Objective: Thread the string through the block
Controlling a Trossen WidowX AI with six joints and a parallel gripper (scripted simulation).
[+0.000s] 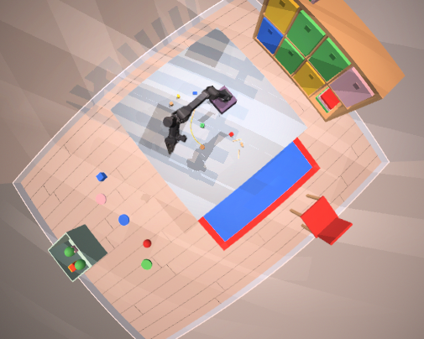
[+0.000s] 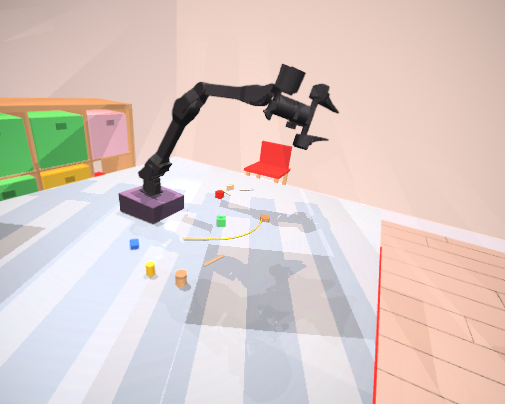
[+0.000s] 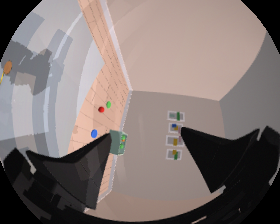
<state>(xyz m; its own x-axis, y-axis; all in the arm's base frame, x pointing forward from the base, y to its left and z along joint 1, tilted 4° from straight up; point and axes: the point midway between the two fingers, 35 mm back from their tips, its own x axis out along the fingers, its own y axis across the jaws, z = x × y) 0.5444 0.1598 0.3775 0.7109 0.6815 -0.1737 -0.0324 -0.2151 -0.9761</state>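
The green block is 38 cm below my gripper tip, 30 cm behind it and 13 cm to the right of it. Also, from my gripper tip: wooden cylinder 45 cm to the right, 38 cm below, 19 cm behind; round wooden button 39 cm below, 19 cm behind, 2 cm to the left; red cube 46 cm behind, 38 cm below, 8 cm to the left.
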